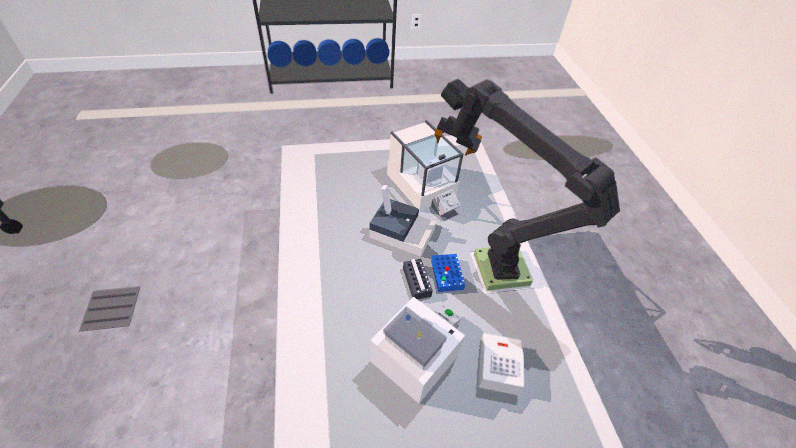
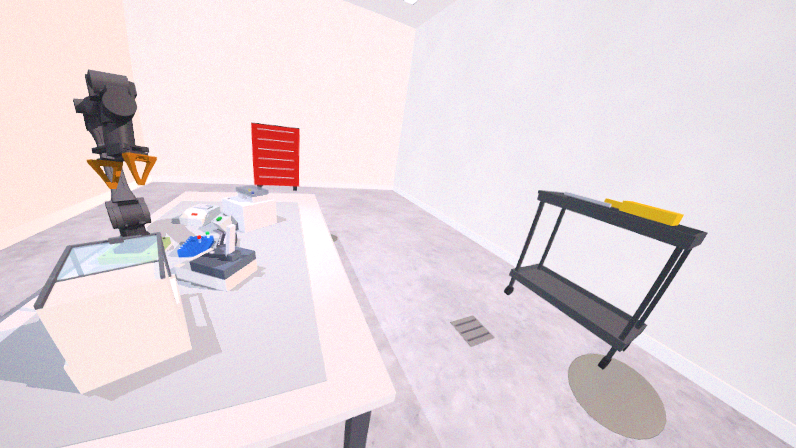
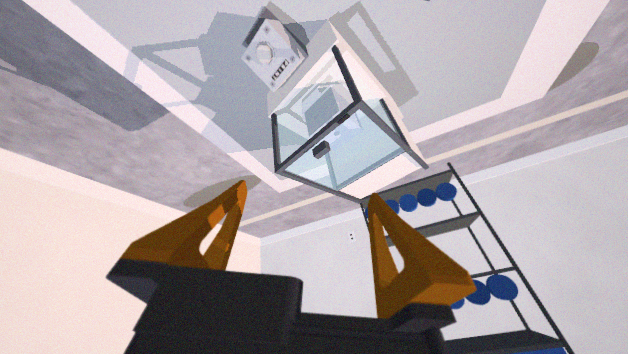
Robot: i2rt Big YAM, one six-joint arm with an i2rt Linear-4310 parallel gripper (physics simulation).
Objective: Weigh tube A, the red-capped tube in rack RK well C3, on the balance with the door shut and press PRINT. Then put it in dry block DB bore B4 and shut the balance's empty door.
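Frame: origin at the arm's base, x back, y right, z up, level; centimetres.
Seen in the pictures: gripper, fingertip midpoint: (image 1: 451,148) (image 2: 126,187) (image 3: 308,192); arm's base, origin of the base link: (image 1: 503,264).
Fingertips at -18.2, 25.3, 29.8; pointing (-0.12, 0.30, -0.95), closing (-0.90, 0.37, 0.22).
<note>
Pixels of each thing's middle, then the offset from my fingertips to it, as dx, dy, dz. "spot": a spot on its surface instead.
- Tube A's red cap, body centre: (image 1: 446,272) (image 2: 199,241) -1.9, -28.2, -29.3
- blue rack RK, body centre: (image 1: 447,272) (image 2: 197,245) -1.1, -27.2, -31.0
- black two-row bored block, surface spot: (image 1: 427,291) spot: -9.1, -35.6, -29.1
- balance, body centre: (image 3: 331,118) (image 2: 127,287) (image 1: 430,170) -3.1, +13.6, -21.3
- dark handle, surface spot: (image 3: 321,149) (image 1: 442,157) spot: -0.7, +8.1, -10.4
- dark block, surface spot: (image 1: 392,220) spot: -18.8, -9.1, -24.5
- green-capped tube, body centre: (image 1: 442,282) -3.6, -32.1, -29.3
- green-button unit, surface spot: (image 1: 448,312) spot: -4.3, -45.6, -25.3
- white box with grey lid, body centre: (image 1: 426,333) (image 2: 241,208) -12.0, -53.3, -23.0
- keypad unit, body centre: (image 1: 501,360) (image 2: 200,214) +9.4, -59.7, -29.0
Tube A's red cap (image 1: 446,268) (image 2: 199,237) shows in blue rack RK (image 1: 458,282) (image 2: 192,248); the well label is unreadable. A black two-row bored block (image 1: 427,291), seemingly dry block DB, lies beside the rack. The balance (image 1: 409,186) (image 2: 122,328) (image 3: 372,187) has a glass chamber with dark frame bars; a dark handle (image 1: 441,156) (image 3: 321,149) shows at its top. I cannot tell whether its door is shut. The PRINT unit (image 1: 447,203) (image 3: 274,55) stands beside it. My gripper (image 1: 453,148) (image 2: 128,186) (image 3: 308,192) is open and empty, above and beside the balance's top.
A dark block (image 1: 392,220) (image 2: 222,262) with an upright white post stands between balance and racks. A green-capped tube (image 1: 443,278) is in the blue rack. Beyond the rack stand a green-button unit (image 1: 448,312), a white box with grey lid (image 1: 414,336) and a keypad unit (image 1: 501,361).
</note>
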